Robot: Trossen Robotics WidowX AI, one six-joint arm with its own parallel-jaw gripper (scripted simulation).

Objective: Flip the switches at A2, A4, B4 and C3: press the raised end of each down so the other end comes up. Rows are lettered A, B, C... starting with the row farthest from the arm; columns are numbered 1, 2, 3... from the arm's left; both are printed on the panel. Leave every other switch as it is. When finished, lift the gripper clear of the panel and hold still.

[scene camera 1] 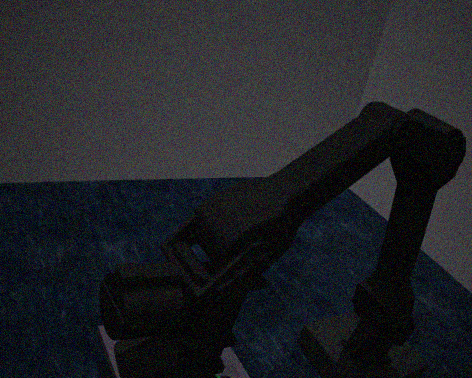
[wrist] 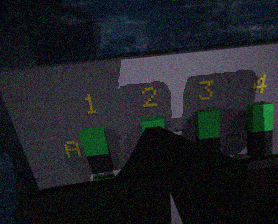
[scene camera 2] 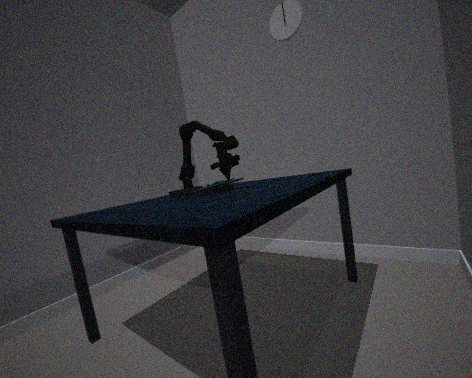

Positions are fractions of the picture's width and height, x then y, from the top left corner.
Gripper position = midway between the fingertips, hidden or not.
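Observation:
My gripper (wrist: 0.55,0.60) is holding nothing, and it is shut. There is a switch A4 (wrist: 0.92,0.50) in view as well.

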